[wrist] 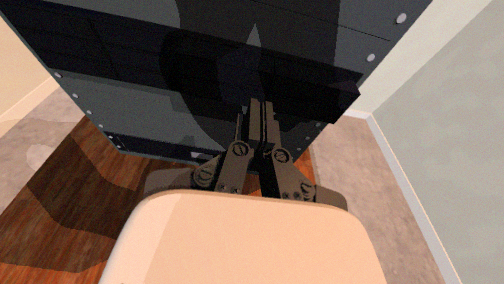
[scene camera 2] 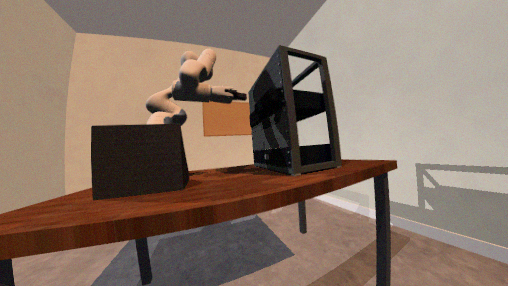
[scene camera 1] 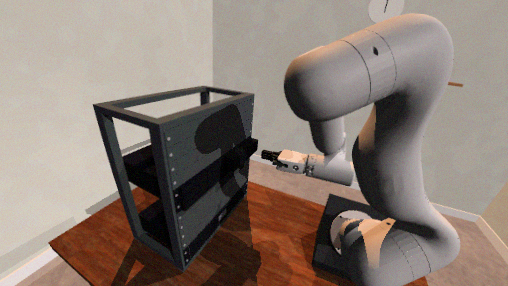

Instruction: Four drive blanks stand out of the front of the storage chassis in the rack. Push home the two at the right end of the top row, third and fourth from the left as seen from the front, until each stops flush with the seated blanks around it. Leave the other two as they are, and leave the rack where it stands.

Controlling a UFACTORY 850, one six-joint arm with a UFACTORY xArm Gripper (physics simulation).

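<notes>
The dark storage chassis (scene camera 1: 200,186) (wrist: 140,60) sits across the middle of the rack (scene camera 1: 127,114) (scene camera 2: 291,115). A black drive blank (scene camera 1: 253,146) (wrist: 320,100) stands out of the front at the right end of the chassis. The separate blanks and rows are too dark to tell apart, so I cannot tell how far each one stands out. My gripper (scene camera 1: 264,154) (scene camera 2: 243,96) (wrist: 256,113) is shut and empty, pointing at the chassis front. In scene camera 1 a small gap shows between its fingertips and the protruding black face. In the wrist view the fingertips overlap the dark row, left of its right end.
The rack stands upright on the wooden table (scene camera 1: 280,215) (scene camera 2: 225,187). The arm's dark base block (scene camera 2: 137,160) stands on the table in front of the rack. Grey panels (wrist: 135,107) lie above and below the chassis. A wall (wrist: 450,100) rises beyond the rack's right side.
</notes>
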